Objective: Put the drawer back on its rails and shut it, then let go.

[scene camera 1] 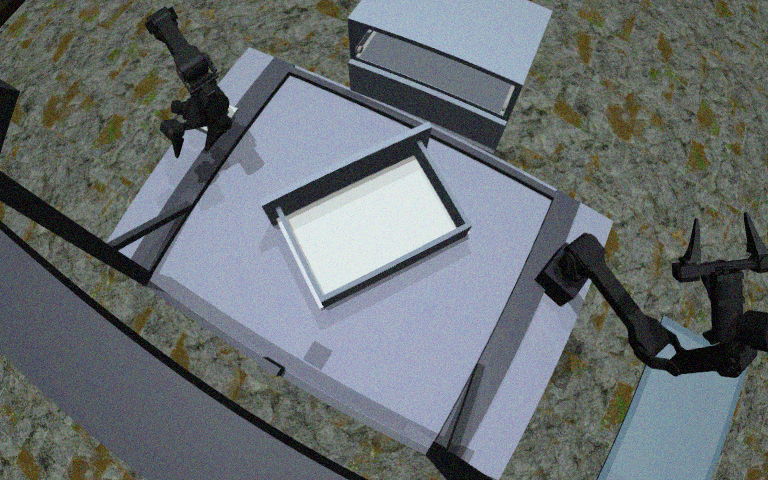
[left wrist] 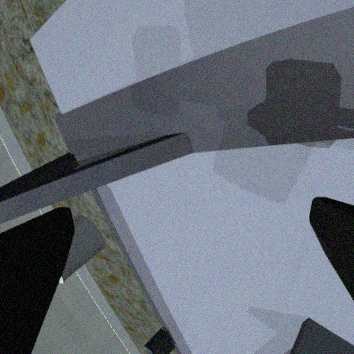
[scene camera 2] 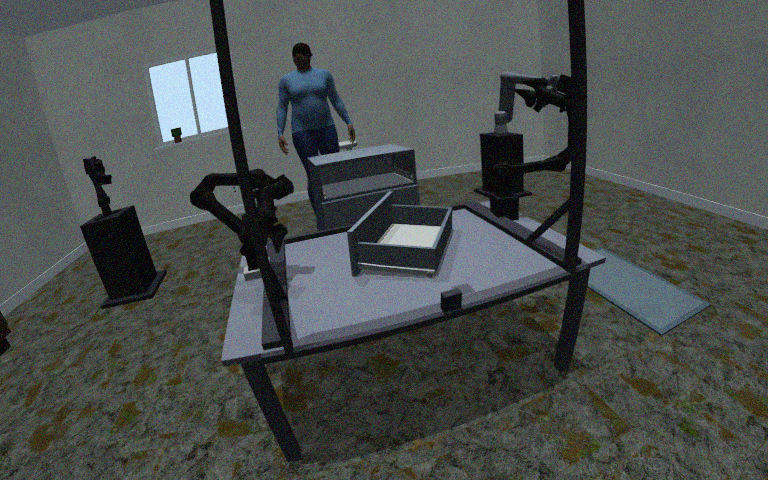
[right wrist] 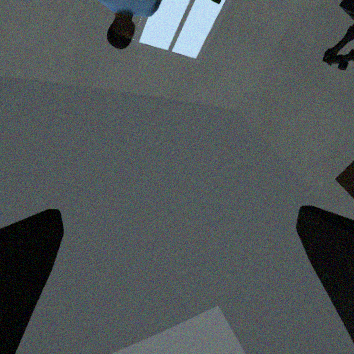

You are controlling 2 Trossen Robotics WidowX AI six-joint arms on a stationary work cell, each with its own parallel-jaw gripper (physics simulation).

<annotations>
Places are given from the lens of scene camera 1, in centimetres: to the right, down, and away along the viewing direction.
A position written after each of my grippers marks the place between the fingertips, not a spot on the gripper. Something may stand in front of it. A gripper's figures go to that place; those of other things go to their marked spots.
my left gripper point(scene camera 1: 191, 154): -49, -22, 119
my right gripper point(scene camera 1: 721, 215): 56, -4, 69
</annotations>
